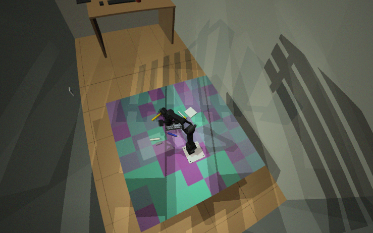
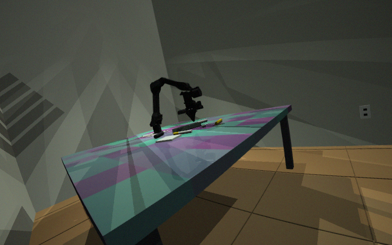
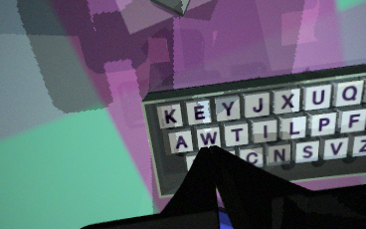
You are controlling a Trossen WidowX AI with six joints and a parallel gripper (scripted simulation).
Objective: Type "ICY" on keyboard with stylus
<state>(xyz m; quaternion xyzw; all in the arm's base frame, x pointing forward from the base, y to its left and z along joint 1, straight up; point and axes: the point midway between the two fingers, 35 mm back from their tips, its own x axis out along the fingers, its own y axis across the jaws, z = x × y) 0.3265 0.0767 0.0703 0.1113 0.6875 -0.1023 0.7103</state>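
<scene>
Now: the blue stylus 120 mm behind my gripper tip, 20 mm to the right of it and 30 mm below it. Round my gripper tip: yellow rod (170 mm ahead, 50 mm to the left, 30 mm below); grey stylus tip (140 mm behind, 40 mm to the right, 30 mm below).
</scene>
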